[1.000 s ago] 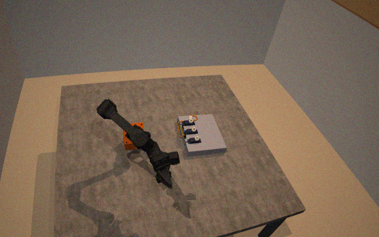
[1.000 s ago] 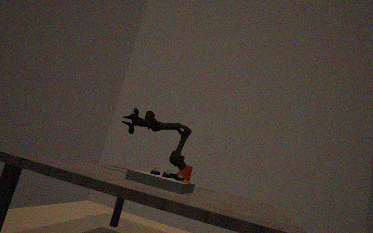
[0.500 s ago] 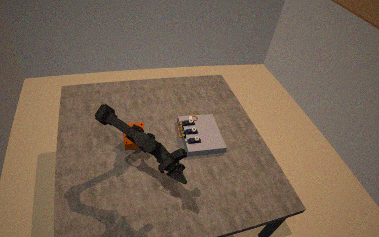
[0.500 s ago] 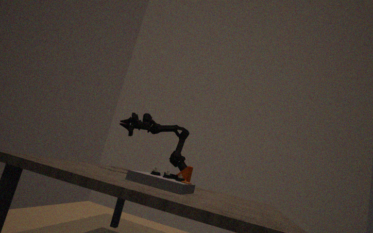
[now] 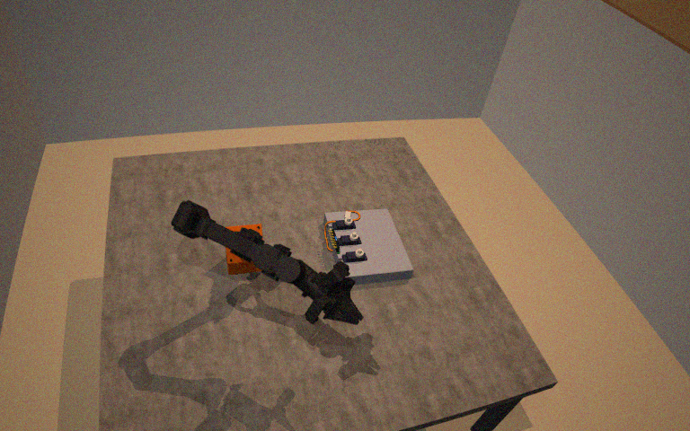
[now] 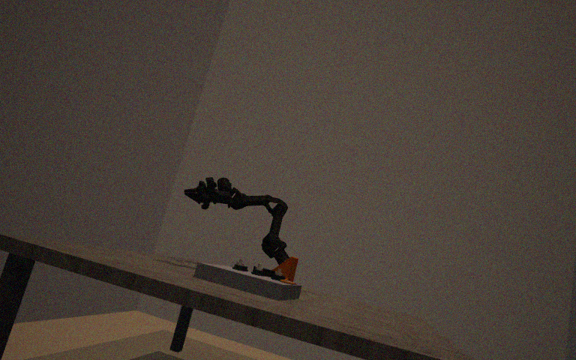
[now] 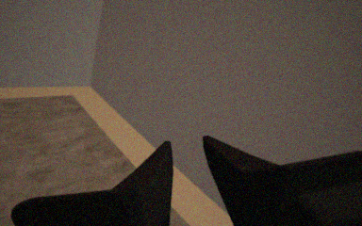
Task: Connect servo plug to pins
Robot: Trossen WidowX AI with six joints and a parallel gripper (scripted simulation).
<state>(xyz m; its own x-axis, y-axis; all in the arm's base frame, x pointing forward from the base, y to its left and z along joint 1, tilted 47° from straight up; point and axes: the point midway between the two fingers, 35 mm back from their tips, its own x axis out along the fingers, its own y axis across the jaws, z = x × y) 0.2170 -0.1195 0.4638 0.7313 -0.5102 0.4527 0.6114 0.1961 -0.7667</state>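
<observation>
Now: gripper tip 40 mm short of the blue band, 480 mm to the right of it and 230 mm above it. From my gripper tip the other things lie so: grey printed holder (200 mm ahead, 500 mm to the left, 280 mm below).
</observation>
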